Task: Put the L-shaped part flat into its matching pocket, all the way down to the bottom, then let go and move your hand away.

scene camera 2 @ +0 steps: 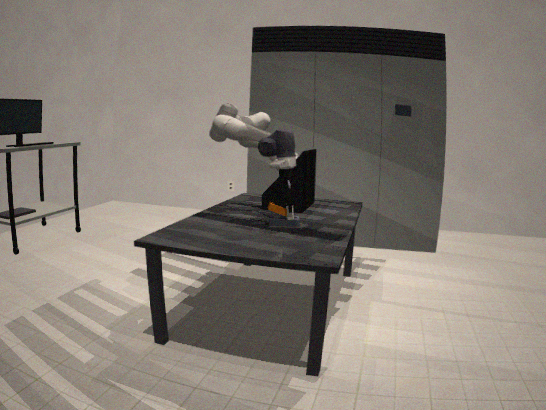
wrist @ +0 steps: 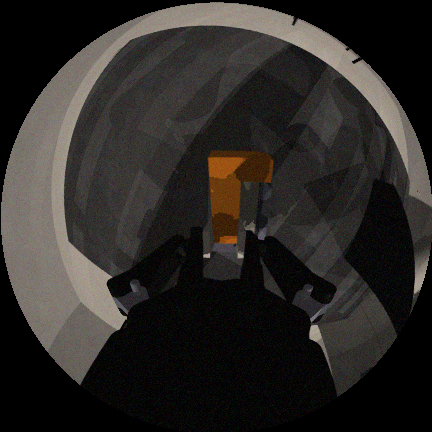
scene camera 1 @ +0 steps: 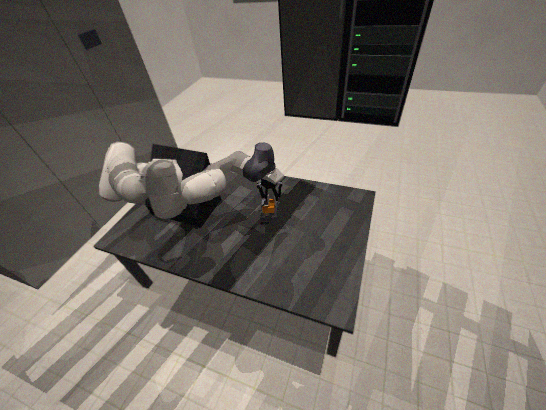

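The orange L-shaped part (scene camera 1: 269, 206) (scene camera 2: 277, 209) (wrist: 225, 200) is held between the fingertips of my gripper (scene camera 1: 270, 201) (scene camera 2: 290, 212) (wrist: 225, 226), which is shut on one end of its long arm. In scene camera 2 the part is tilted, with the end away from the fingers higher. It is over the small dark grey pocket block (scene camera 1: 266, 219) (scene camera 2: 283, 223) (wrist: 263, 220) on the table. The part and fingers hide most of the block in the wrist view, so the pocket's inside and any contact cannot be made out.
The block stands on the dark table (scene camera 1: 320, 280) (scene camera 2: 240, 245). The black wedge-shaped arm stand (scene camera 1: 180, 155) (scene camera 2: 307, 175) is at the table's far end, beside the gripper in scene camera 2. A server rack (scene camera 1: 315, 60) and a trolley with a monitor (scene camera 2: 20, 116) stand away from the table.
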